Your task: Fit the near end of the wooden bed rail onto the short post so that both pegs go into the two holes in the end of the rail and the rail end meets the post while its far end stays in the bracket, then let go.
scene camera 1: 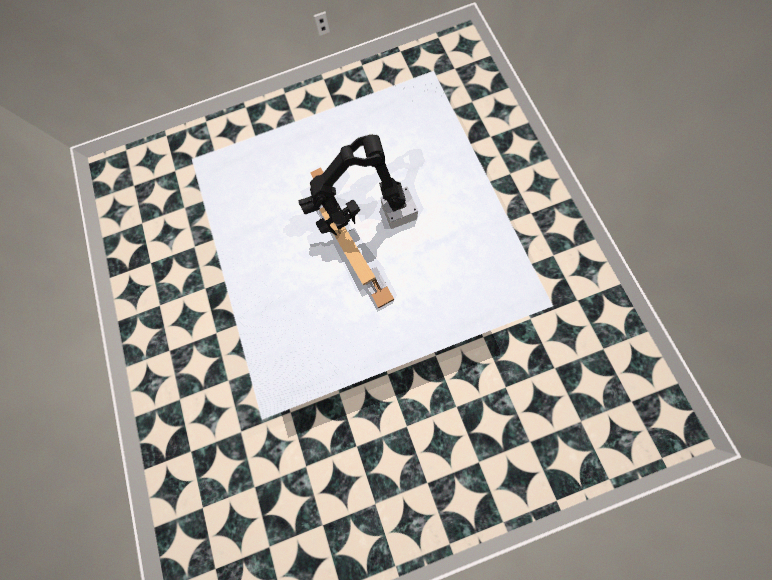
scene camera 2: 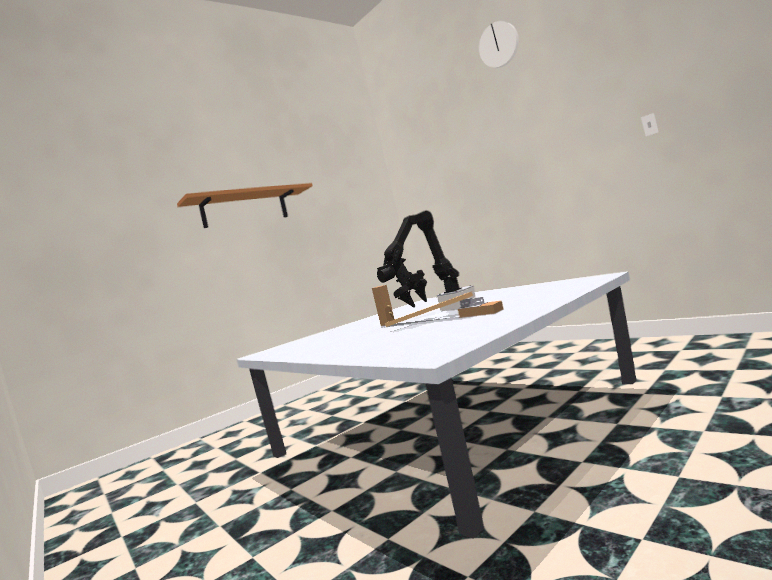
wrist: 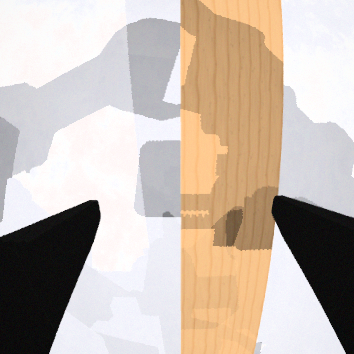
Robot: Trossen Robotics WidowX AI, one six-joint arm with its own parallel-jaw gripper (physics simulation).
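Seen in the pictures: gripper, fingertip midpoint: (scene camera 1: 345, 229) (scene camera 2: 420, 304) (wrist: 187, 206); arm's base at its link origin: (scene camera 1: 397, 202) (scene camera 2: 453, 290).
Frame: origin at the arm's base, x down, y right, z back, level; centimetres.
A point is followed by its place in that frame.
Observation:
The wooden rail (scene camera 1: 357, 261) @(z -25.0, x 0.6, y -18.8 cm) (scene camera 2: 430, 308) @(z -29.2, x 2.5, y -12.5 cm) (wrist: 235, 100) @(z -26.9, x 2.2, y -9.3 cm) slopes: its left end in scene camera 2 is low at the foot of the upright post (scene camera 1: 317, 172) @(z -27.8, x -10.0, y 19.8 cm) (scene camera 2: 380, 304) @(z -30.2, x -1.9, y 17.9 cm), below two small pegs on the post's face. Its other end is raised near the top of the grey bracket (scene camera 2: 472, 302) @(z -22.3, x 3.0, y -29.2 cm) on the low wooden block (scene camera 1: 383, 297) @(z -19.9, x 4.5, y -36.5 cm) (scene camera 2: 489, 308) @(z -23.7, x 5.7, y -38.0 cm); whether it is seated there cannot be told. The holes do not show. My gripper (scene camera 1: 346, 227) @(z -25.2, x 1.1, y -3.0 cm) (scene camera 2: 418, 303) @(z -25.2, x 1.1, y -3.0 cm) (wrist: 187, 206) @(z -25.2, x 1.1, y -3.0 cm) is open and empty above the rail. In the wrist view the rail is off-centre, close to the right finger.
The white table (scene camera 1: 299, 349) @(z -61.3, x 7.9, y -44.6 cm) (scene camera 2: 349, 349) @(z -68.4, x 8.0, y -7.2 cm) carries everything. The arm's grey base (scene camera 1: 400, 216) @(z -1.0, x -0.1, y -6.6 cm) (scene camera 2: 446, 302) @(z -5.9, x 3.4, y 0.0 cm) stands beside the rail, behind it in scene camera 2. The arm arches over toward the upright post, with its wrist close to that post.

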